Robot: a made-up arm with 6 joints. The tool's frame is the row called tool. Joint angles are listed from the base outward.
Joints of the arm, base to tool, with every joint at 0 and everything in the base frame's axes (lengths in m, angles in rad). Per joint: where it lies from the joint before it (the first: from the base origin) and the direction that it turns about. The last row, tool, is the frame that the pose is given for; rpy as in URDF.
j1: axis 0 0 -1 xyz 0.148 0.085 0.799
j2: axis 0 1 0 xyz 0.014 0.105 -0.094
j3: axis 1 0 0 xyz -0.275 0.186 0.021
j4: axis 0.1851 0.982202 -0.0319 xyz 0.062 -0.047 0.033
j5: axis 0 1 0 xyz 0.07 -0.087 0.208
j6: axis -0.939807 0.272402 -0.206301 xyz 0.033 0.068 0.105
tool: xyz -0.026 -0.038 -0.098 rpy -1.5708 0 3.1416
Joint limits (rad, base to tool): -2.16..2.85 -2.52..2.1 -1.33..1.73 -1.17..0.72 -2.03..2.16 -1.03..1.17
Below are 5 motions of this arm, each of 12 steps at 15 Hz.
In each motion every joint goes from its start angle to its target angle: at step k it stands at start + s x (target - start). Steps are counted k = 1, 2, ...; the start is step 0. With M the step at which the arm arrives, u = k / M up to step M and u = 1 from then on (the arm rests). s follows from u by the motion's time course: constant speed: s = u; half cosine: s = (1 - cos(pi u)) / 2; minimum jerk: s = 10 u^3 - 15 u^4 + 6 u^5.
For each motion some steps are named. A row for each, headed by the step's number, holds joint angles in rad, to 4 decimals.
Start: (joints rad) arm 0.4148 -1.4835 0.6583 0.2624 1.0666 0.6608
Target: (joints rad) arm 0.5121 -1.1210 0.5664 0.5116 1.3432 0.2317
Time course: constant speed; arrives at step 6
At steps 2, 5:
2: 0.4472 -1.3627 0.6277 0.3455 1.1588 0.5178
5: 0.4959 -1.1814 0.5817 0.4701 1.2971 0.3032

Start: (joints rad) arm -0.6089 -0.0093 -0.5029 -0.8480 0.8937 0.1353
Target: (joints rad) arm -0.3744 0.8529 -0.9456 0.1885 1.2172 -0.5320
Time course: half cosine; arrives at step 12
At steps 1, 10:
1: -0.6049 0.0054 -0.5104 -0.8303 0.8992 0.1239
10: -0.3901 0.7951 -0.9159 0.1191 1.1955 -0.4873

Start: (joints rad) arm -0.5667 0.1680 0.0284 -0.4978 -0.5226 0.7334
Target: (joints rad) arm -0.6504 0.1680 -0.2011 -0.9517 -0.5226 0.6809
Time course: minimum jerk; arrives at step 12
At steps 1, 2, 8, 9, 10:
1: -0.5671 0.1680 0.0272 -0.5001 -0.5226 0.7331
2: -0.5697 0.1680 0.0203 -0.5139 -0.5226 0.7315
8: -0.6328 0.1680 -0.1529 -0.8564 -0.5226 0.6919
9: -0.6417 0.1680 -0.1773 -0.9047 -0.5226 0.6863
10: -0.6474 0.1680 -0.1930 -0.9356 -0.5226 0.6828

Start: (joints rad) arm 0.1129 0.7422 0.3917 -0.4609 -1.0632 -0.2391
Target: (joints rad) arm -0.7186 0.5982 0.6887 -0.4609 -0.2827 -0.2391
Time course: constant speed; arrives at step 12
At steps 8, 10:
8: -0.4414 0.6462 0.5897 -0.4609 -0.5429 -0.2391
10: -0.5800 0.6222 0.6392 -0.4609 -0.4128 -0.2391

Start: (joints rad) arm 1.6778 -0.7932 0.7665 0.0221 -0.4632 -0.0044
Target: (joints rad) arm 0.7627 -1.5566 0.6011 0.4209 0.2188 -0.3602
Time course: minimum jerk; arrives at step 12
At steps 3, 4, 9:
3: 1.5831 -0.8722 0.7494 0.0634 -0.3926 -0.0412
4: 1.4857 -0.9534 0.7318 0.1058 -0.3201 -0.0791
9: 0.8574 -1.4776 0.6182 0.3796 0.1482 -0.3234

